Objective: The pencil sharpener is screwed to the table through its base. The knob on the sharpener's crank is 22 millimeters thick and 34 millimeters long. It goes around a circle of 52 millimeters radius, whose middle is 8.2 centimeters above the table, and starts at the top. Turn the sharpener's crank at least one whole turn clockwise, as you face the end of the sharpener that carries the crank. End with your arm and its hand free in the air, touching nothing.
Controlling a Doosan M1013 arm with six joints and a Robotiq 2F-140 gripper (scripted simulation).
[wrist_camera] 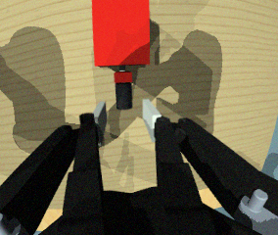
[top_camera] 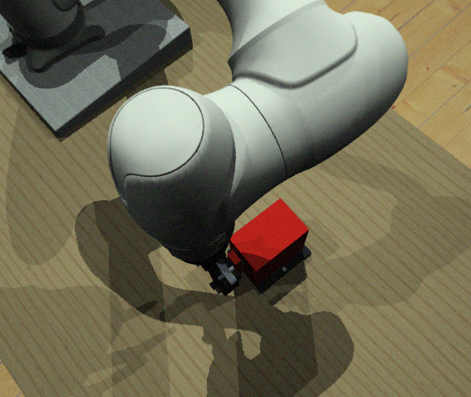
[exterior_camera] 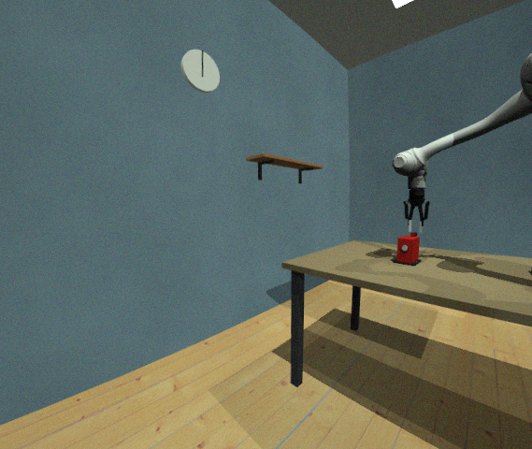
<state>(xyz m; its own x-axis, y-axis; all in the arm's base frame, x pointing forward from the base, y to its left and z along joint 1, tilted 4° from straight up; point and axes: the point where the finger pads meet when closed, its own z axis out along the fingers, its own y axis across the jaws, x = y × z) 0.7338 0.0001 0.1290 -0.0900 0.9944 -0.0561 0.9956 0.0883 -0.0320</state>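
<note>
The crank knob lies 4 cm below my hand and 2 cm to the left of it. Round my hand: sharpener crank 5 cm below, 2 cm to the left.
</note>
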